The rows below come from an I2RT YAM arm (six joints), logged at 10 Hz.
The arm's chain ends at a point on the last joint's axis. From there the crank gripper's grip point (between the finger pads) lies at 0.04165 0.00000 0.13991 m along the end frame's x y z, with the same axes.
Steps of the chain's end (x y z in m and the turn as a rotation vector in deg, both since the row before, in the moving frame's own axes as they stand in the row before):
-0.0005 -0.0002 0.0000 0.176 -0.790 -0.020
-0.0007 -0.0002 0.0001 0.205 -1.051 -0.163
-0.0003 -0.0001 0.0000 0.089 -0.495 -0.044
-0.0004 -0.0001 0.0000 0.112 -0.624 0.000
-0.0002 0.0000 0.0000 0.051 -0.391 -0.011
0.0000 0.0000 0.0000 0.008 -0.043 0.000
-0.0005 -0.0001 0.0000 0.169 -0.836 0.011
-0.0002 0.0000 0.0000 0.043 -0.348 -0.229
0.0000 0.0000 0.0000 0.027 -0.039 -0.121
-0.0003 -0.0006 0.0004 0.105 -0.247 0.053
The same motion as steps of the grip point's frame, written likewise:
-0.0024 -0.0006 0.0006 0.176 -0.790 -0.020
-0.0033 -0.0008 0.0008 0.205 -1.051 -0.163
-0.0015 -0.0003 0.0004 0.089 -0.495 -0.044
-0.0019 -0.0004 0.0004 0.112 -0.624 0.000
-0.0012 -0.0001 0.0003 0.051 -0.391 -0.011
-0.0001 0.0000 0.0000 0.008 -0.043 0.000
-0.0025 -0.0005 0.0006 0.169 -0.836 0.011
-0.0011 -0.0003 0.0003 0.043 -0.348 -0.229
-0.0001 -0.0002 0.0000 0.027 -0.039 -0.121
-0.0009 -0.0008 0.0006 0.105 -0.247 0.053

